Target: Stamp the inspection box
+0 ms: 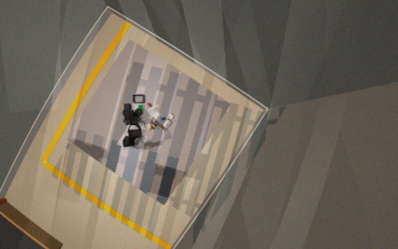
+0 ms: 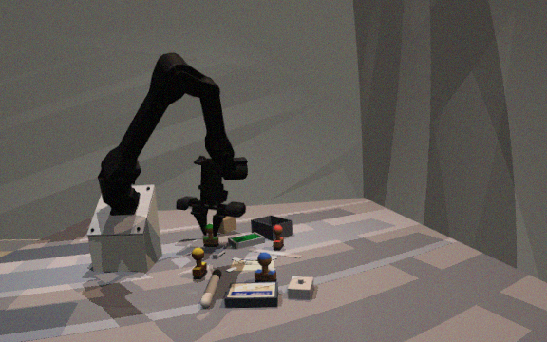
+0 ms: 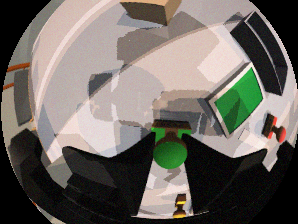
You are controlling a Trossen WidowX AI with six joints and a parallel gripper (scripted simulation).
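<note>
Now: the green-knobbed stamp 1 cm below my gripper tip. The rest, counted from my gripper tip: yellow-knobbed stamp 19 cm to the right, 1 cm below, 1 cm ahead; then tan block 16 cm to the left, 2 cm ahead, 1 cm below; then green ink pad 10 cm ahead, 3 cm below, 2 cm to the left.
</note>
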